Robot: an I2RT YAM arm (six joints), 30 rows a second.
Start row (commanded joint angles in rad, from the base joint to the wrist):
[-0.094, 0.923, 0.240, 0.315, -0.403, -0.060]
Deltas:
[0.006, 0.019, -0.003, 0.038, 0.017, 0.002]
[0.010, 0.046, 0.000, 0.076, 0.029, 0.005]
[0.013, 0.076, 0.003, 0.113, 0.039, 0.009]
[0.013, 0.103, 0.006, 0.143, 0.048, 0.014]
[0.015, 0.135, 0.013, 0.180, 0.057, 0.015]
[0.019, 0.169, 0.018, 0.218, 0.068, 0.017]
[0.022, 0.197, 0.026, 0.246, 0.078, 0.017]
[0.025, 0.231, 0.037, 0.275, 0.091, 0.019]
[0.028, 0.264, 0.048, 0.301, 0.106, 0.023]
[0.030, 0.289, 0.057, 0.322, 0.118, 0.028]
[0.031, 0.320, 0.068, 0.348, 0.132, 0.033]
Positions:
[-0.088, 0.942, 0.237, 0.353, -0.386, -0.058]
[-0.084, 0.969, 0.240, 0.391, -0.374, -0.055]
[-0.081, 0.999, 0.243, 0.428, -0.364, -0.051]
[-0.081, 1.026, 0.246, 0.458, -0.355, -0.046]
[-0.079, 1.058, 0.253, 0.495, -0.346, -0.045]
[-0.075, 1.092, 0.258, 0.533, -0.335, -0.043]
[-0.072, 1.120, 0.266, 0.561, -0.325, -0.043]
[-0.069, 1.154, 0.277, 0.590, -0.312, -0.041]
[-0.066, 1.187, 0.288, 0.616, -0.297, -0.037]
[-0.064, 1.212, 0.297, 0.637, -0.285, -0.032]
[-0.063, 1.243, 0.308, 0.663, -0.271, -0.027]

